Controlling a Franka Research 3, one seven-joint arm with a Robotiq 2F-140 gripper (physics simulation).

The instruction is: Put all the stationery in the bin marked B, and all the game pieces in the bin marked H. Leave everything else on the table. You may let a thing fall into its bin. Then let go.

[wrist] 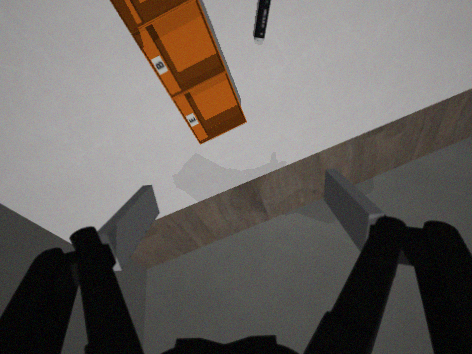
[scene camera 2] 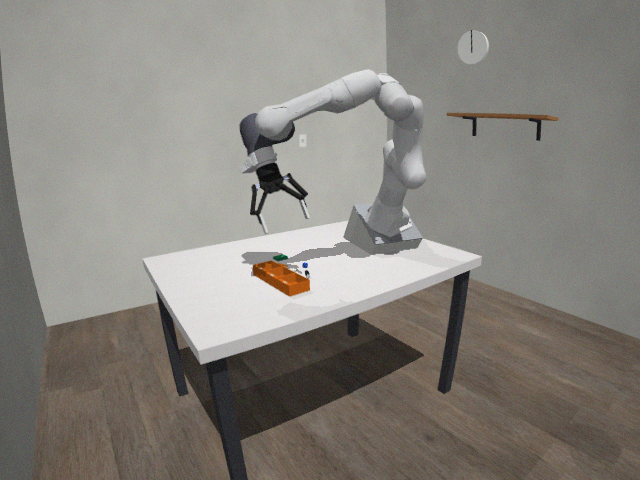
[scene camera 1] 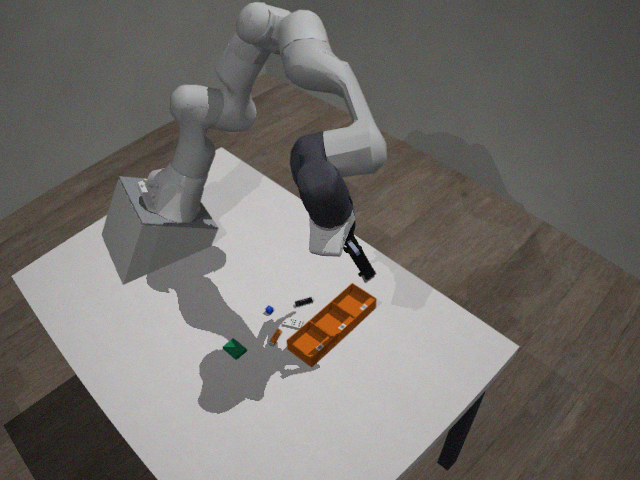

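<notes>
An orange tray of three bins (scene camera 1: pixel 300 355) (scene camera 2: pixel 297 287) (wrist: pixel 220 125) sits on the table. In the wrist view the middle bin is marked B (wrist: pixel 159 65) and the end bin E (wrist: pixel 192 119); the third bin's mark cannot be read. Beside the tray lie a black stick-like thing (scene camera 1: pixel 303 301) (scene camera 2: pixel 307 273) (wrist: pixel 262 19), a small blue cube (scene camera 1: pixel 269 310) (scene camera 2: pixel 305 265), a white flat thing with dark dots (scene camera 1: pixel 293 323) and a small orange block with a pale end (scene camera 1: pixel 275 337). A green block (scene camera 1: pixel 234 348) (scene camera 2: pixel 280 257) lies farther off. My gripper (scene camera 1: pixel 367 277) (scene camera 2: pixel 285 222) (wrist: pixel 237 192) is wide open and empty, high above the table beyond the E end.
The arm's grey base (scene camera 1: pixel 155 248) (scene camera 2: pixel 387 245) stands on the white table (scene camera 1: pixel 413 372) (scene camera 2: pixel 206 310). The table's edge shows close below the tray's E end in the wrist view. The arm's shadow falls across the table near the green block.
</notes>
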